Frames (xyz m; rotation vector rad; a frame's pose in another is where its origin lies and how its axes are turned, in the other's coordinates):
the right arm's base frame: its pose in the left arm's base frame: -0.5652 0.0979 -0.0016 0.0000 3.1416 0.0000
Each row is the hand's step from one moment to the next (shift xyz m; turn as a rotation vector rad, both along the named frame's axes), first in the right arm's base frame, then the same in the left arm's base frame.
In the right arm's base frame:
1: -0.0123 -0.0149 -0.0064 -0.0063 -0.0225 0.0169
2: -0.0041 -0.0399 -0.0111 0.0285 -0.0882 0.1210
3: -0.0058 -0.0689 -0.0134 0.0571 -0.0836 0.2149
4: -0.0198 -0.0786 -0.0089 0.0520 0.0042 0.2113
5: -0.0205 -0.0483 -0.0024 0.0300 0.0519 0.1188
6: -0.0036 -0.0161 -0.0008 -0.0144 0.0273 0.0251
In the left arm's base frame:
1: 0.0123 -0.0149 0.0064 0.0063 -0.0225 -0.0169
2: 0.0041 -0.0399 0.0111 -0.0285 -0.0882 -0.1210
3: 0.0058 -0.0689 0.0134 -0.0571 -0.0836 -0.2149
4: 0.0198 -0.0786 0.0089 -0.0520 0.0042 -0.2113
5: 0.0205 -0.0483 0.0024 -0.0300 0.0519 -0.1188
6: 0.0036 -0.0161 0.0008 0.0144 0.0273 -0.0251

